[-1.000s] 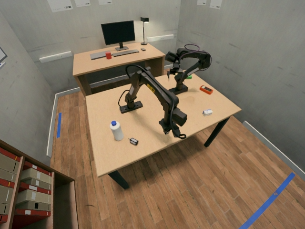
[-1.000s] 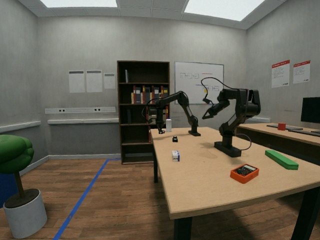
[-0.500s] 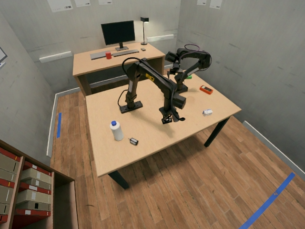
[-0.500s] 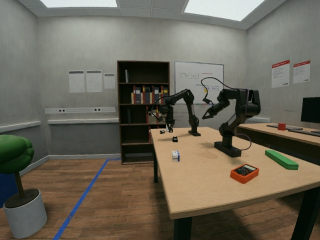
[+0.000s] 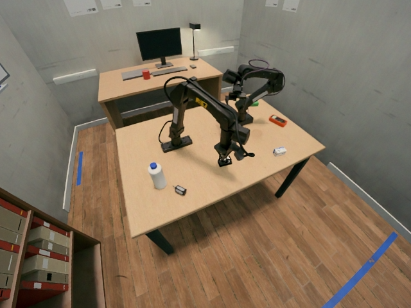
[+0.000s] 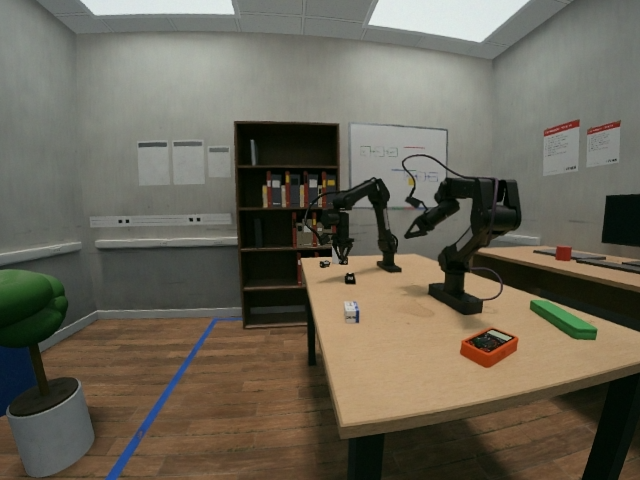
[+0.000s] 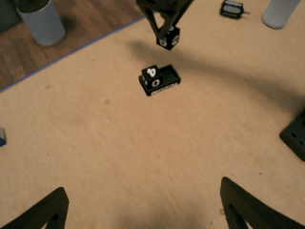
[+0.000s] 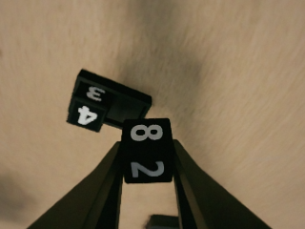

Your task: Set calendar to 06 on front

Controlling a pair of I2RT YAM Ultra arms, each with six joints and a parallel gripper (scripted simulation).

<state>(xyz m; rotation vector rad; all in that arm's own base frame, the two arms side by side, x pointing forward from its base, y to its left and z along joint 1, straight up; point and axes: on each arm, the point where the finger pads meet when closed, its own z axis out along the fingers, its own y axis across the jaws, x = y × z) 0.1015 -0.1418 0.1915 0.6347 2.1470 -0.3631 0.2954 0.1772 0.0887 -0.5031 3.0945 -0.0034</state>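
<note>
The black calendar tray lies 90 mm below my right hand, 30 mm to the left of it and 30 mm behind it. Also, from my right hand: orange meter 620 mm to the left, 180 mm behind, 80 mm below.
</note>
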